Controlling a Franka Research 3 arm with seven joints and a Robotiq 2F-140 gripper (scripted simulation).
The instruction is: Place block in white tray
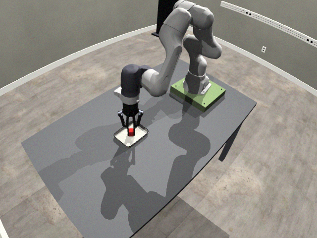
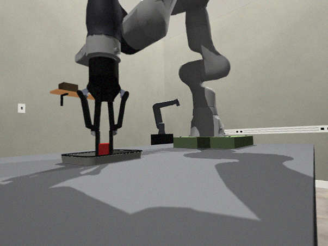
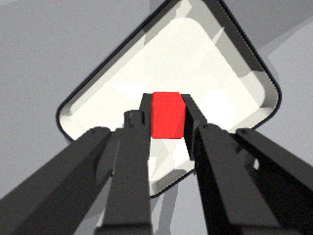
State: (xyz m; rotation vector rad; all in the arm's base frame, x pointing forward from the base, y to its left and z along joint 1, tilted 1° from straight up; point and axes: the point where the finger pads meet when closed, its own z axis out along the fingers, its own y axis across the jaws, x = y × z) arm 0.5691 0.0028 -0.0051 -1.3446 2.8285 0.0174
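My hand is 20 mm above the red block. Also, from my hand: white tray (30 mm below).
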